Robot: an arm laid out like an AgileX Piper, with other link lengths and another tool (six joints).
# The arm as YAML. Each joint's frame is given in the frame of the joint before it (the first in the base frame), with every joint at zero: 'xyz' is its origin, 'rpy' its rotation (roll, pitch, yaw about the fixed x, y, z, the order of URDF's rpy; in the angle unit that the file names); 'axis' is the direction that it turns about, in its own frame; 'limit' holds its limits. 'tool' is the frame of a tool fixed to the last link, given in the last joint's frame.
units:
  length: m
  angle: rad
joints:
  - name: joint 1
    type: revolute
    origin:
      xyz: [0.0, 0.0, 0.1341]
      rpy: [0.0, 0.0, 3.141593]
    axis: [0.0, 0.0, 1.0]
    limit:
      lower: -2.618
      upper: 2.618
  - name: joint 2
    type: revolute
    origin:
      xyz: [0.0, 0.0, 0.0]
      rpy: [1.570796, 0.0, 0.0]
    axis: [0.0, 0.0, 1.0]
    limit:
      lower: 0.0
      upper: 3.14
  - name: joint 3
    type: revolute
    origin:
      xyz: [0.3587, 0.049, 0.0]
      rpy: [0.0, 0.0, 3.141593]
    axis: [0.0, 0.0, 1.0]
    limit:
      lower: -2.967
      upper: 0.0
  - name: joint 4
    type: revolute
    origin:
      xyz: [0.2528, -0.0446, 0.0]
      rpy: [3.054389, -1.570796, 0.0]
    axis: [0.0, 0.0, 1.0]
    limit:
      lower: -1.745
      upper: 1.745
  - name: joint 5
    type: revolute
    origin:
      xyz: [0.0, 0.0, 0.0]
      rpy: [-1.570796, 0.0, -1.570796]
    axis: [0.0, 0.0, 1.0]
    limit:
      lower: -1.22
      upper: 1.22
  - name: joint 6
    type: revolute
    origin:
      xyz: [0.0, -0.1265, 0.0]
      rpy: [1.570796, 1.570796, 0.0]
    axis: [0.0, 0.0, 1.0]
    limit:
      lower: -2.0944
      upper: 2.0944
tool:
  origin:
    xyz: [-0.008, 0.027, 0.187]
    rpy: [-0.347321, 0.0, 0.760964]
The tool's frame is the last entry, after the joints.
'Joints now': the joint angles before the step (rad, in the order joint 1, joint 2, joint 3, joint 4, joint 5, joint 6). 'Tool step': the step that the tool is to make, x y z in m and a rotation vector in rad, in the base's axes. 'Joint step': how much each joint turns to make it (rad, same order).
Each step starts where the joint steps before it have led.
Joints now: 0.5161 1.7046 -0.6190 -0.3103 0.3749 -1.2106
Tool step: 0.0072 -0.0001 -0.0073 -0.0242 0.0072 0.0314
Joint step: -0.0001 0.0404 -0.0196 -0.0334 -0.0031 -0.0028
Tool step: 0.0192 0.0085 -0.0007 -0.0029 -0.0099 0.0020
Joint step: 0.0002 0.0415 -0.0629 -0.0059 0.0151 0.0005
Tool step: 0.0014 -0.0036 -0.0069 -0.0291 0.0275 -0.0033
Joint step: -0.0004 0.0372 -0.0309 -0.0033 0.0340 -0.0006
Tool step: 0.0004 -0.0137 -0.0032 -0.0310 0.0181 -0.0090
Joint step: -0.0212 0.0158 -0.0083 -0.0204 0.0251 0.0003
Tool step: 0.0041 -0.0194 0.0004 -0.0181 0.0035 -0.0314
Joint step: -0.0460 0.0023 -0.0021 -0.0202 0.0120 0.0001
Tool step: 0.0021 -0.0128 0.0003 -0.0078 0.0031 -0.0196
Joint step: -0.0340 -0.0001 0.0001 -0.0054 0.0046 -0.0110
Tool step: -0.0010 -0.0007 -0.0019 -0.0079 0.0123 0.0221
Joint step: -0.0007 0.0068 -0.0025 0.0058 0.0054 -0.0295
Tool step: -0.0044 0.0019 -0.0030 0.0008 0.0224 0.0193
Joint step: 0.0001 0.0068 -0.0023 0.0335 0.0078 -0.0502
